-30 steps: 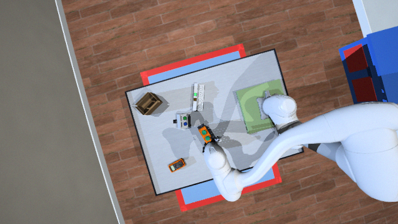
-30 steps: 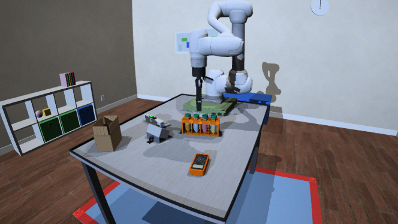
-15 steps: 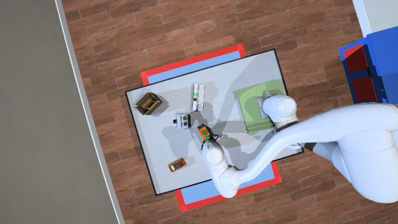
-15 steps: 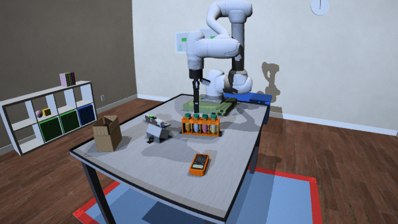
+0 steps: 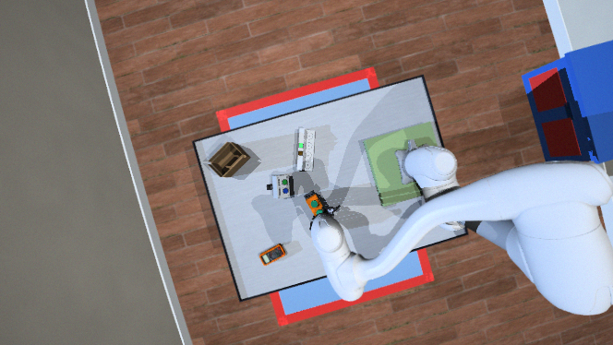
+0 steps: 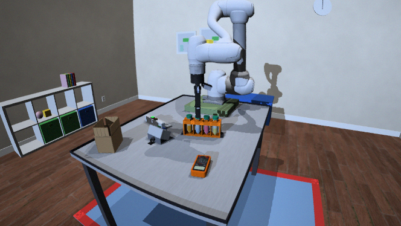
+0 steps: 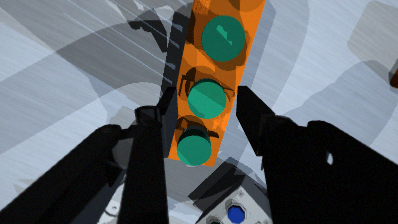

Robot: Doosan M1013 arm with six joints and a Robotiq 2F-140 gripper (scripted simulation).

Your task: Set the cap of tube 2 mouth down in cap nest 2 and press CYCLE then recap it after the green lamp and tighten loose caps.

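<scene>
The green key lies 19 cm to the right of my hand, 14 cm ahead of it and 8 cm below it. The rest, counted from my hand: blue key 14 cm to the right, 14 cm ahead, 8 cm below; then key housing 16 cm to the right, 16 cm ahead, 10 cm below.
</scene>
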